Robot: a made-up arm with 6 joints.
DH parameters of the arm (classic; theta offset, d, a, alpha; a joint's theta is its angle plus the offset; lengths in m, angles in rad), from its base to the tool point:
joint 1: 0 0.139 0 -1.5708
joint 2: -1.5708 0 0.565 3.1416
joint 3: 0 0 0 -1.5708
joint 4: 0 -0.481 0 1.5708
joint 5: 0 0.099 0 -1.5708
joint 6: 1.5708 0 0 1.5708
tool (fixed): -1.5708 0 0 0
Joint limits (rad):
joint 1: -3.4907..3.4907
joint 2: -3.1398..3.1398
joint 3: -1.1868..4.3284
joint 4: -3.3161..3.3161
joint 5: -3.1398..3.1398
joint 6: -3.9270..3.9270
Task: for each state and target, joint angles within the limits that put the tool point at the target. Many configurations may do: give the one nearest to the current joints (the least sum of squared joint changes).
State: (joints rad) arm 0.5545 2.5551 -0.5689 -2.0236 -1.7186 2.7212
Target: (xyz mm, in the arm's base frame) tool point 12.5 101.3 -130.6
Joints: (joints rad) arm 0.7292 1.8270 -0.9017 -2.3171 -1.7186 2.7212
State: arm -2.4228 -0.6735 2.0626 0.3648 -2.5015 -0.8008
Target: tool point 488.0 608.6 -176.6
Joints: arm -2.3587 -1.3680 2.7706 0.4924 -2.5015 -0.8008
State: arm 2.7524 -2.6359 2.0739 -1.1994 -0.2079 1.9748
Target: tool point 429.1 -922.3 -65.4
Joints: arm 1.9801 -1.9420 1.3942 -1.2987 -0.2079 1.9748
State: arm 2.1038 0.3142 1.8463 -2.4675 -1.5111 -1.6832
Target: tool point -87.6 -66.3 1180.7
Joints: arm 1.6353 0.0226 1.8235 -2.7548 -1.5111 -1.6832
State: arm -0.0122 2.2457 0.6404 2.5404 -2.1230 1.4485
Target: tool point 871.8 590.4 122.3
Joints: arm 0.5301 1.5590 1.3636 2.3364 -2.1230 1.4485
